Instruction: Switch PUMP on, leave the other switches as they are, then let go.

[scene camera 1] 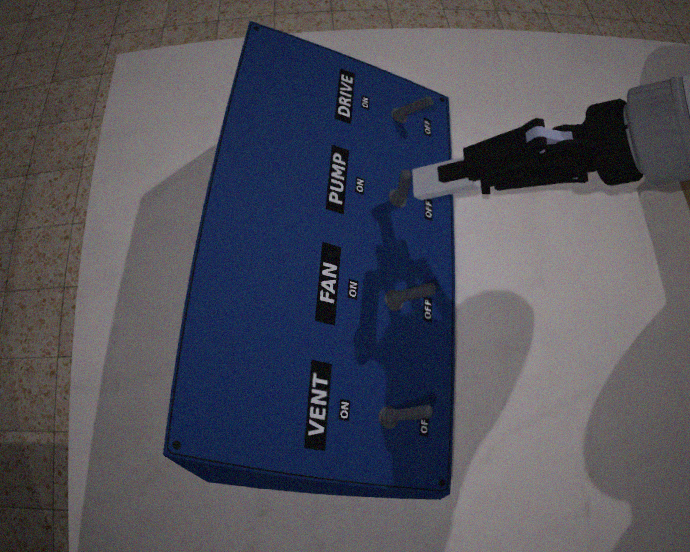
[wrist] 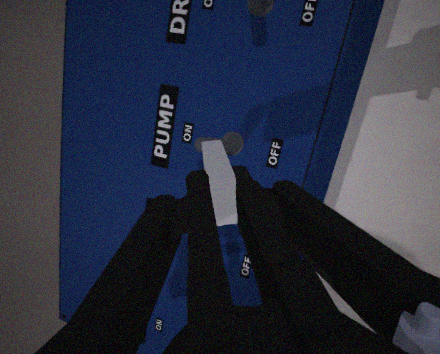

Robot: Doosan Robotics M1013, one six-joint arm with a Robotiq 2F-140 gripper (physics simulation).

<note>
I see my gripper (scene camera 1: 416,184) and a blue switch panel (scene camera 1: 292,351).
My gripper shows as well in the wrist view (wrist: 212,158). The blue switch panel shows as well in the wrist view (wrist: 138,90).
</note>
